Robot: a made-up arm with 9 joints.
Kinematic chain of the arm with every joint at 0, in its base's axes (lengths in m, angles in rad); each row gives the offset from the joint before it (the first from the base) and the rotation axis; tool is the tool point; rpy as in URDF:
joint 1: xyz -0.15 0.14 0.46 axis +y
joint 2: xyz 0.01 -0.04 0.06 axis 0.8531 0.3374 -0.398
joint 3: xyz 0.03 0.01 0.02 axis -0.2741 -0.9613 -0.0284
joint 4: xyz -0.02 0 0.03 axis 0.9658 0.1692 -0.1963
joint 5: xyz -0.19 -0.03 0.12 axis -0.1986 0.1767 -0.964
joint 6: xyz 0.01 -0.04 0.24 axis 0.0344 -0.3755 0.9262
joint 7: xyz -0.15 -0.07 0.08 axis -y
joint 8: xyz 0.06 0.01 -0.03 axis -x
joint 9: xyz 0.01 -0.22 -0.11 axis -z
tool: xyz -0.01 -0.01 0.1 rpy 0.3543 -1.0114 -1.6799
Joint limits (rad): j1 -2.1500..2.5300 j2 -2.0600..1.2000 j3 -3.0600..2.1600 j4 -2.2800..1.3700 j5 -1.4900..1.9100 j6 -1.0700..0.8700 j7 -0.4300..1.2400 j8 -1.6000..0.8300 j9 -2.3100..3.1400
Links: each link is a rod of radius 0.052 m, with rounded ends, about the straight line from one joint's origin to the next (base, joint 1, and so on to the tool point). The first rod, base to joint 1, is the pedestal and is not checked.
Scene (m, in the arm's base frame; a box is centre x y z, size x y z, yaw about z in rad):
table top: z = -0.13
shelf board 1: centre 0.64 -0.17 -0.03 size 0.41 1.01 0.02 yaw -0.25
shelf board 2: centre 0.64 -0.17 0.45 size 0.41 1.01 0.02 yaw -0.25
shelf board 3: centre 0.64 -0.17 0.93 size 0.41 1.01 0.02 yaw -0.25
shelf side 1: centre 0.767 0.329 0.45 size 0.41 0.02 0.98 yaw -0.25
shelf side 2: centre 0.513 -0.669 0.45 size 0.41 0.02 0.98 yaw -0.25
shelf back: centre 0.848 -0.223 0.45 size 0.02 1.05 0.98 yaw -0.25
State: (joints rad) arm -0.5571 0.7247 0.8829 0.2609 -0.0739 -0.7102 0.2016 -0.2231 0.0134
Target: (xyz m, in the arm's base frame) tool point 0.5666 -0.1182 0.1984
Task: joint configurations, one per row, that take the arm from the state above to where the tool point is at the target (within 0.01 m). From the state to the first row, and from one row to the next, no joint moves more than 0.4 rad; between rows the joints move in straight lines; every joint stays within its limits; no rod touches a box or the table.
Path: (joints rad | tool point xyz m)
1: -0.2175 0.8198 0.6274 0.4442 -0.0576 -0.7822 0.1144 -0.3083 0.2394 | -0.7428 -0.0673 0.4768
2: 0.1222 0.9148 0.3718 0.6275 -0.0413 -0.8541 0.0272 -0.3936 0.4654 | -0.6711 -0.1165 0.7028
3: 0.4618 1.0099 0.1163 0.8108 -0.0249 -0.9261 -0.0600 -0.4788 0.6914 | -0.5167 -0.1764 0.8676
4: 0.8015 1.1049 -0.1393 0.9942 -0.0086 -0.9980 -0.1472 -0.5640 0.9174 | -0.3269 -0.2506 0.9313
5: 1.1411 1.2000 -0.3948 1.1775 0.0077 -1.0700 -0.2343 -0.6493 1.1434 | -0.1753 -0.3278 0.8944
6: 1.2789 1.0431 -0.4847 0.9026 0.3908 -1.0700 -0.1652 -0.7186 0.8759 | 0.0379 -0.4248 0.7279
7: 1.4167 0.8863 -0.5745 0.6277 0.7739 -1.0700 -0.0961 -0.7880 0.6085 | 0.2193 -0.3816 0.5177
8: 1.5545 0.7294 -0.6644 0.3528 1.1570 -1.0700 -0.0270 -0.8573 0.3411 | 0.3057 -0.2323 0.3245
9: 1.6922 0.5726 -0.7542 0.0779 1.5401 -1.0700 0.0422 -0.9267 0.0736 | 0.2880 -0.0470 0.1984
10: 1.6841 0.4901 -0.7376 0.0426 1.3376 -1.0700 0.1202 -0.5659 0.0674 | 0.4066 -0.0714 0.2013
11: 1.6760 0.4076 -0.7210 0.0072 1.1352 -1.0700 0.1982 -0.2051 0.0611 | 0.4994 -0.1006 0.2053
12: 1.6679 0.3252 -0.7044 -0.0281 0.9328 -1.0700 0.2762 0.1556 0.0548 | 0.5666 -0.1182 0.1984

